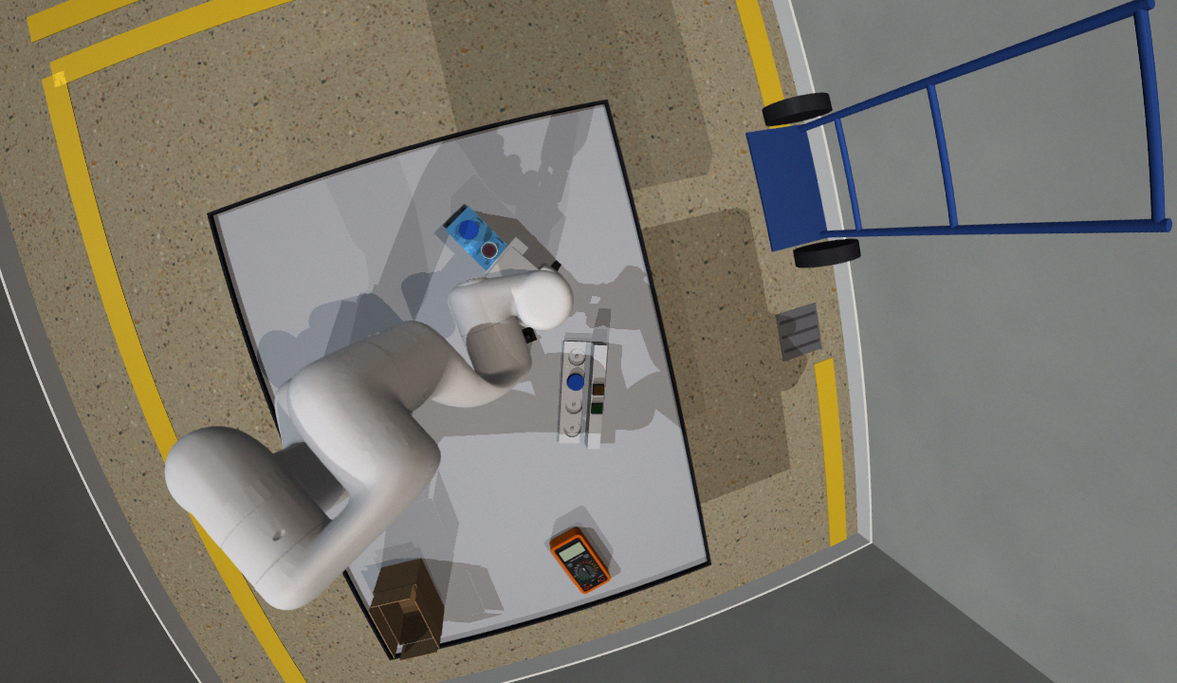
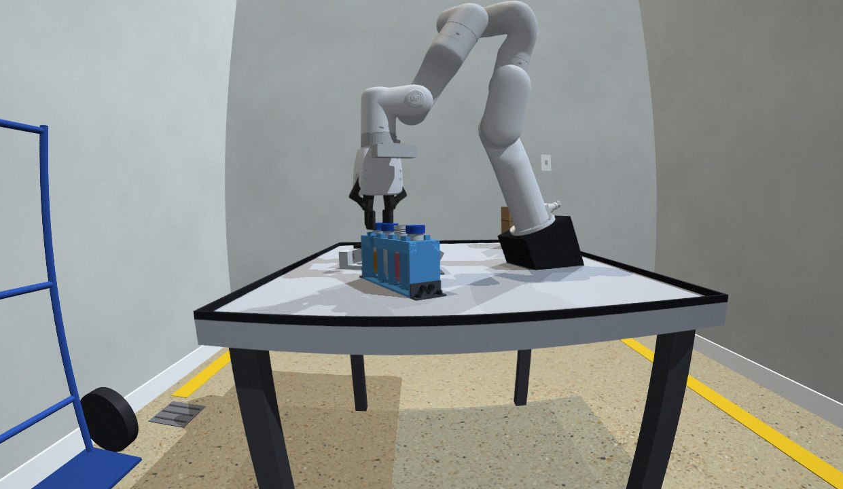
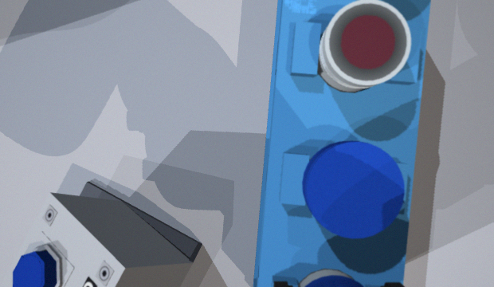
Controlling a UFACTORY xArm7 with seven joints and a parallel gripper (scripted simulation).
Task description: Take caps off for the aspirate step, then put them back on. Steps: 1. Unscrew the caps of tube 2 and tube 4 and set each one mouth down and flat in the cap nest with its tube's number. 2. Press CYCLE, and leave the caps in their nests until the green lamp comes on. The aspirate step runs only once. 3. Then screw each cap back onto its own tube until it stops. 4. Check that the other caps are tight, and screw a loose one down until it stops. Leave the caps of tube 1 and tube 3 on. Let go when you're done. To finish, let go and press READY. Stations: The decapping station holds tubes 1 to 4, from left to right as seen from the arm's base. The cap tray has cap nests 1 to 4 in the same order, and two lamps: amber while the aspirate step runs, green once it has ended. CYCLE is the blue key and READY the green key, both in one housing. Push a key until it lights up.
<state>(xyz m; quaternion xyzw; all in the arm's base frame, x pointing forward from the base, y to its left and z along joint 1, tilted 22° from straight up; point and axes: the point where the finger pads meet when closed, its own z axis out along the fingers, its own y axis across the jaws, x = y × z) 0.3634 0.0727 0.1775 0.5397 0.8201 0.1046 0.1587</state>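
Right now my hand is 10 mm above the threaded tube neck. The rest, counted from my hand: key housing: 110 mm behind, 80 mm to the right, 80 mm below; then blue cycle key: 130 mm behind, 60 mm to the right, 60 mm below; then green ready key: 130 mm behind, 100 mm to the right, 60 mm below.
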